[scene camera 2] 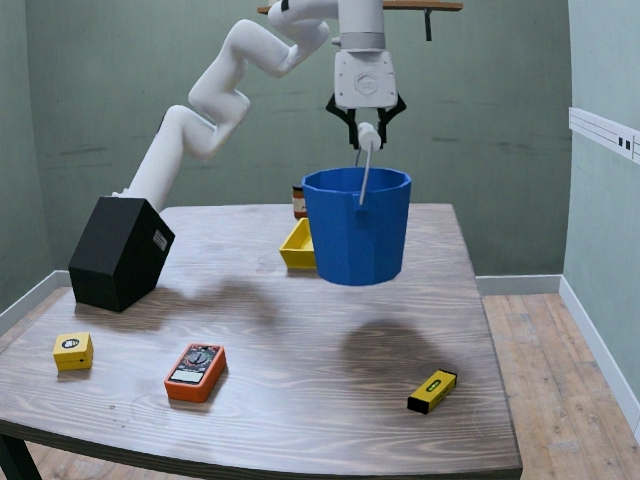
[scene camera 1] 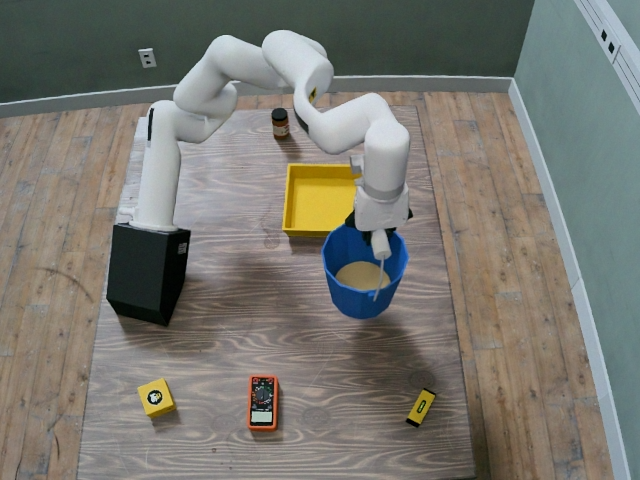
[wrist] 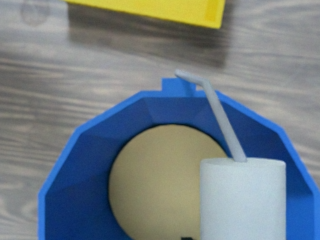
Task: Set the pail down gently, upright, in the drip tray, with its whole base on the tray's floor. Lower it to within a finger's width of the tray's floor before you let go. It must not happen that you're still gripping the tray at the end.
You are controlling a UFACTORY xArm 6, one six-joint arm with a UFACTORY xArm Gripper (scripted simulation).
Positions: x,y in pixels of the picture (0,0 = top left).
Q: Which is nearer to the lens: the yellow drip tray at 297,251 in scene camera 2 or the blue pail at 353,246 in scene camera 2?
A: The blue pail.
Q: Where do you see a yellow drip tray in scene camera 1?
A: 319,197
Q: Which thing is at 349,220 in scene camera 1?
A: The gripper.
